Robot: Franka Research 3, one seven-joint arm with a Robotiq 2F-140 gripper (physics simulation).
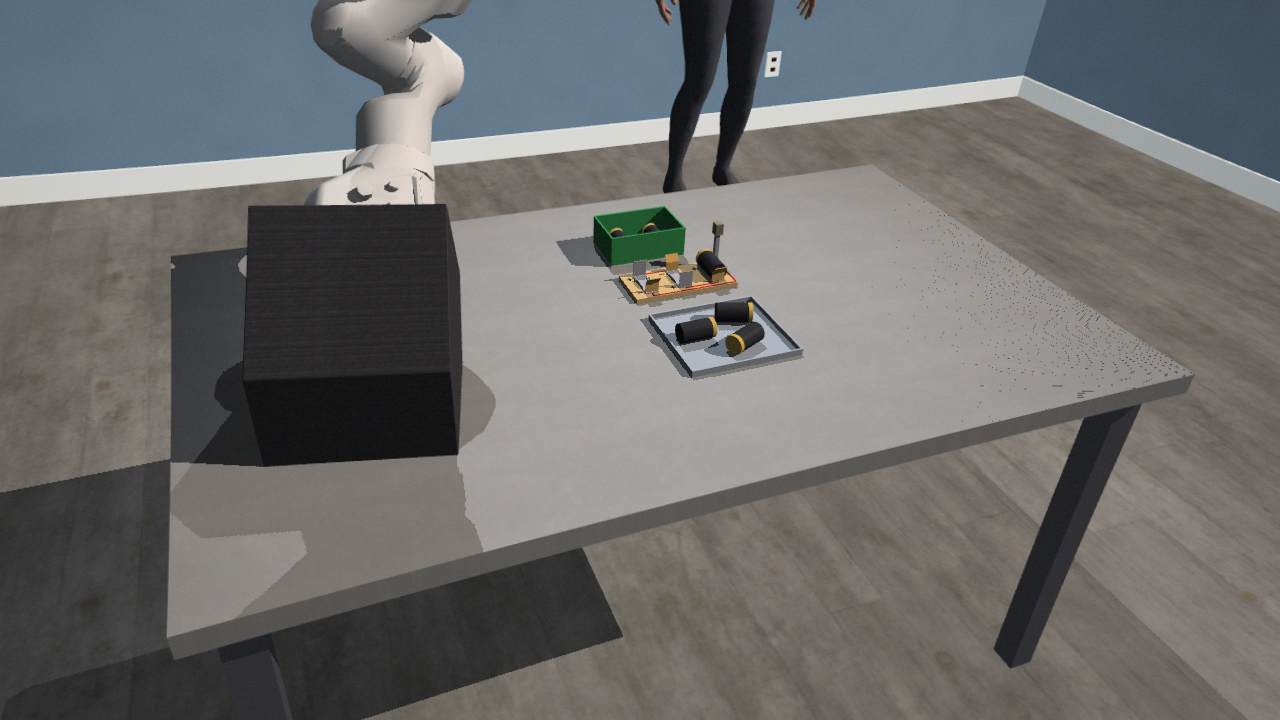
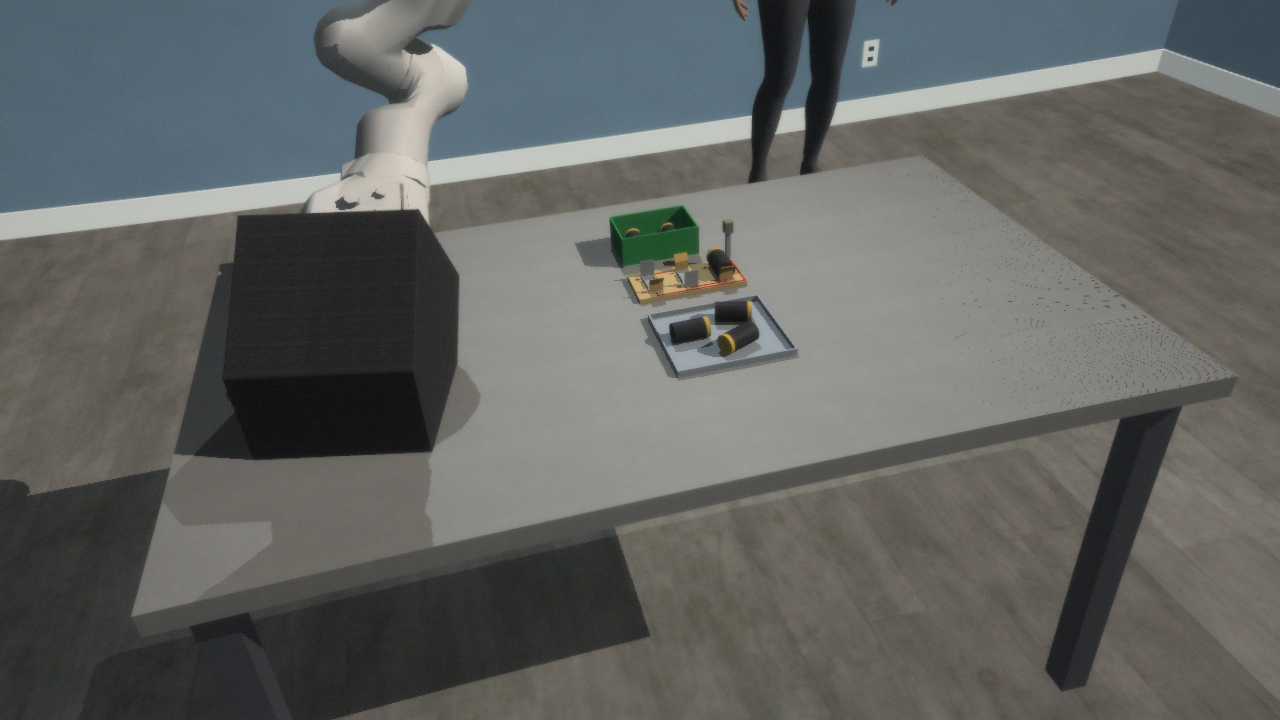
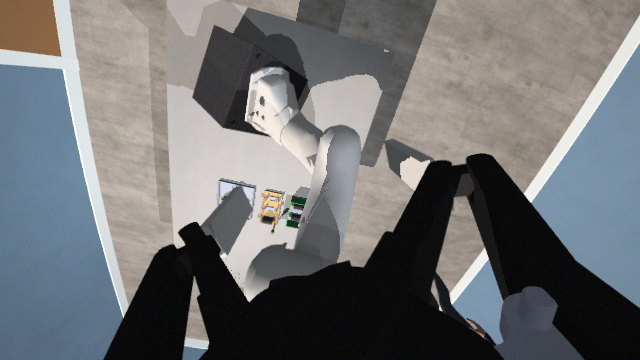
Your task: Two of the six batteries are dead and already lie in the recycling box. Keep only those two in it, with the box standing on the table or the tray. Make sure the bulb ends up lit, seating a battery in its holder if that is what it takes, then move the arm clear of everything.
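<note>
The green recycling box (image 1: 644,246) (image 2: 657,246) stands on the table; two batteries (image 1: 650,229) (image 2: 666,227) show inside it, partly hidden. Beside it is the wooden holder board (image 1: 631,286) (image 2: 640,290) (image 3: 271,204). One black battery (image 1: 711,264) (image 2: 719,261) (image 3: 268,219) lies at its bulb end; the other clip positions look empty. The bulb (image 1: 717,229) (image 2: 727,227) on its post looks dull, with no visible glow. Three batteries (image 1: 696,330) (image 2: 733,311) lie in the grey tray (image 1: 774,349) (image 2: 769,347). My gripper (image 3: 314,177) is open and empty, high above the table.
A large dark block (image 1: 349,295) (image 2: 326,295) (image 3: 225,75) stands on the table (image 1: 554,429) (image 2: 554,429) at the left. My arm (image 1: 393,125) (image 2: 392,134) (image 3: 340,150) rises behind it. A person (image 1: 702,80) (image 2: 792,71) stands beyond the table's far edge.
</note>
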